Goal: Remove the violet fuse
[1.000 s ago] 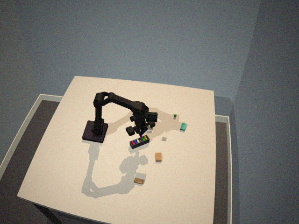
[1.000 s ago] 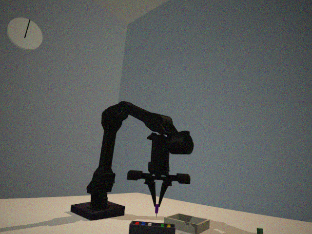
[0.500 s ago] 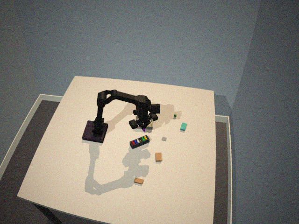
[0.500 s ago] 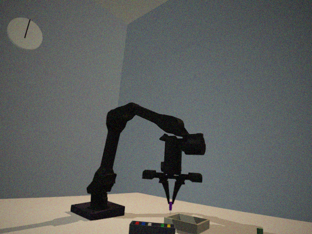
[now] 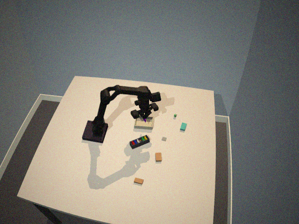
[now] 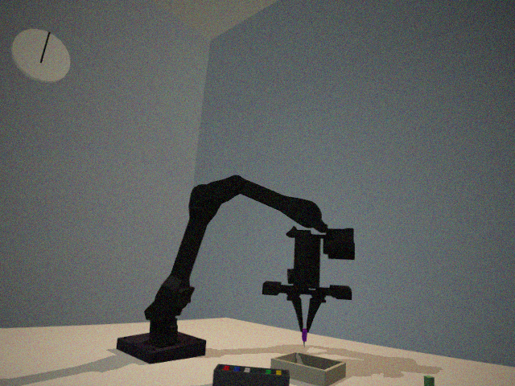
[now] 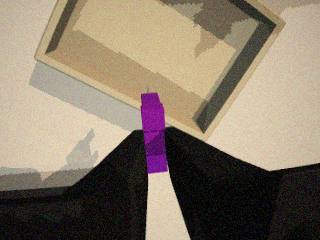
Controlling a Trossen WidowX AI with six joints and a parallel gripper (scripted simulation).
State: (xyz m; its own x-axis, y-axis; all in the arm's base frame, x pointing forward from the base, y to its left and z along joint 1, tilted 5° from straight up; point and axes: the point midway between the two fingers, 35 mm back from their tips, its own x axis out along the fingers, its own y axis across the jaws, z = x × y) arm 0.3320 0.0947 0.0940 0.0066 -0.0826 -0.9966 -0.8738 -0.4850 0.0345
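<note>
The tray is 9 cm below my gripper tip and 4 cm to the left of it. From my gripper tip the other things lie so: green fuse 13 cm to the right, 7 cm below, 1 cm behind; then yellow fuse 12 cm to the right, 7 cm below, 1 cm ahead; then violet fuse 1 cm below.
</note>
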